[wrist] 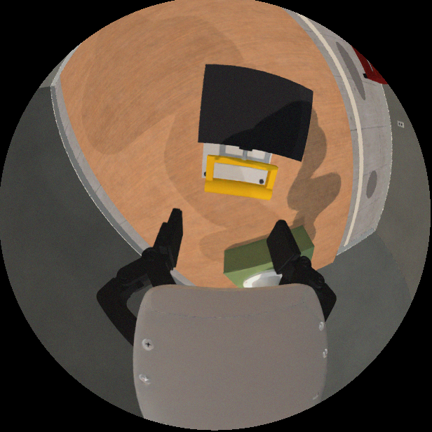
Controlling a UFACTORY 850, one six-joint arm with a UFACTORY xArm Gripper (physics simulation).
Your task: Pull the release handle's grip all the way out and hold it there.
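The release handle's yellow grip (238, 190) is a U-shaped frame with a thick front bar, in the upper middle of the wrist view. It sits in front of a light grey base plate (240, 173), with a small grey rod behind it. A black box-like cover (255, 110) hides most of the base behind the grip. My gripper (229, 226) is open, with nothing between its fingers. Its fingertips lie below the yellow bar in the view, one on each side, apart from it.
A green block (250, 255) with a white rounded part (261, 279) lies by the right finger, partly hidden by it. The wooden table top (130, 100) has a grey edge at the left and a pale strip at the right. A red object (369, 67) shows at the upper right.
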